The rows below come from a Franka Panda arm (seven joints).
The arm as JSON. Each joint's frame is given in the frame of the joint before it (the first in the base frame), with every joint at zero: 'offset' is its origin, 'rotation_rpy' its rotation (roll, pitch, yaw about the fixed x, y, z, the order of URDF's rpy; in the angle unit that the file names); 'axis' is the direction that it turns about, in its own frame. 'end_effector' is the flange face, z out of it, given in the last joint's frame.
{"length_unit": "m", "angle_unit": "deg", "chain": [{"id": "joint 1", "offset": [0.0, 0.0, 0.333], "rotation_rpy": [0.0, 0.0, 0.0], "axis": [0.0, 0.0, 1.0]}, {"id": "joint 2", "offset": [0.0, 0.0, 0.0], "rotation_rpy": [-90.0, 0.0, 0.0], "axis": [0.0, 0.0, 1.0]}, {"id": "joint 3", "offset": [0.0, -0.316, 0.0], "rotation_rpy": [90.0, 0.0, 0.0], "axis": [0.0, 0.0, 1.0]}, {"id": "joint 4", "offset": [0.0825, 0.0, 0.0], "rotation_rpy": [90.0, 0.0, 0.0], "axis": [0.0, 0.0, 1.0]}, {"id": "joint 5", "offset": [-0.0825, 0.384, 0.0], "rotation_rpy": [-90.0, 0.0, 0.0], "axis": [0.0, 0.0, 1.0]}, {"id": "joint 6", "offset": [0.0, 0.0, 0.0], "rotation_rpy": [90.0, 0.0, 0.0], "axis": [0.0, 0.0, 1.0]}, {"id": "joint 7", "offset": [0.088, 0.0, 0.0], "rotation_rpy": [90.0, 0.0, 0.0], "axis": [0.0, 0.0, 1.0]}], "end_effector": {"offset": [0.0, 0.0, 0.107], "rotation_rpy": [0.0, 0.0, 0.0]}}
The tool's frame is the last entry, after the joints.
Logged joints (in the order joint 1, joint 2, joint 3, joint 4, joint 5, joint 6, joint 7), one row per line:
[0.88 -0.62 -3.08 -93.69 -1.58 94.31 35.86]
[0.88 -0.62 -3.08 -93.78 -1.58 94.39 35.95]
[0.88 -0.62 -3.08 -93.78 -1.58 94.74 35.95]
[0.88 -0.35 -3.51 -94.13 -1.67 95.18 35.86]
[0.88 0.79 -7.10 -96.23 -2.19 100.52 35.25]
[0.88 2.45 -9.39 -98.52 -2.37 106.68 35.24]
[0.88 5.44 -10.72 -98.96 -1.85 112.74 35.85]
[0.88 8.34 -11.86 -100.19 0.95 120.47 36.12]
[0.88 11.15 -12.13 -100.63 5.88 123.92 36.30]
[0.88 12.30 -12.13 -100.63 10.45 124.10 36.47]
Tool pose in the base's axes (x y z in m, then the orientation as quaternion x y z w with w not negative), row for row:
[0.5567 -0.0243 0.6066 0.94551 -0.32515 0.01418 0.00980]
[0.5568 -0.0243 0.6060 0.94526 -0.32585 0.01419 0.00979]
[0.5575 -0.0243 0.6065 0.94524 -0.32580 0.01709 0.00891]
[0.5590 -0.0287 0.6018 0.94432 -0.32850 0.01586 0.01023]
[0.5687 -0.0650 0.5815 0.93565 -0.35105 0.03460 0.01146]
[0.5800 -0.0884 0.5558 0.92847 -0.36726 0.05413 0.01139]
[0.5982 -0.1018 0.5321 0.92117 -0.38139 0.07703 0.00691]
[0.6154 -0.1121 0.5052 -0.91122 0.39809 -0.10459 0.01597]
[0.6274 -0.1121 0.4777 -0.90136 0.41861 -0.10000 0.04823]
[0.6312 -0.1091 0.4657 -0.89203 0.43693 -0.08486 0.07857]
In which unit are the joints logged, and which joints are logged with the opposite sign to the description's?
The joints are logged in degrees. Opposite sign: none.
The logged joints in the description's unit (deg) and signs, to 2 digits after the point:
[0.88 -0.62 -3.08 -93.69 -1.58 94.31 35.86]
[0.88 -0.62 -3.08 -93.78 -1.58 94.39 35.95]
[0.88 -0.62 -3.08 -93.78 -1.58 94.74 35.95]
[0.88 -0.35 -3.51 -94.13 -1.67 95.18 35.86]
[0.88 0.79 -7.10 -96.23 -2.19 100.52 35.25]
[0.88 2.45 -9.39 -98.52 -2.37 106.68 35.24]
[0.88 5.44 -10.72 -98.96 -1.85 112.74 35.85]
[0.88 8.34 -11.86 -100.19 0.95 120.47 36.12]
[0.88 11.15 -12.13 -100.63 5.88 123.92 36.30]
[0.88 12.30 -12.13 -100.63 10.45 124.10 36.47]

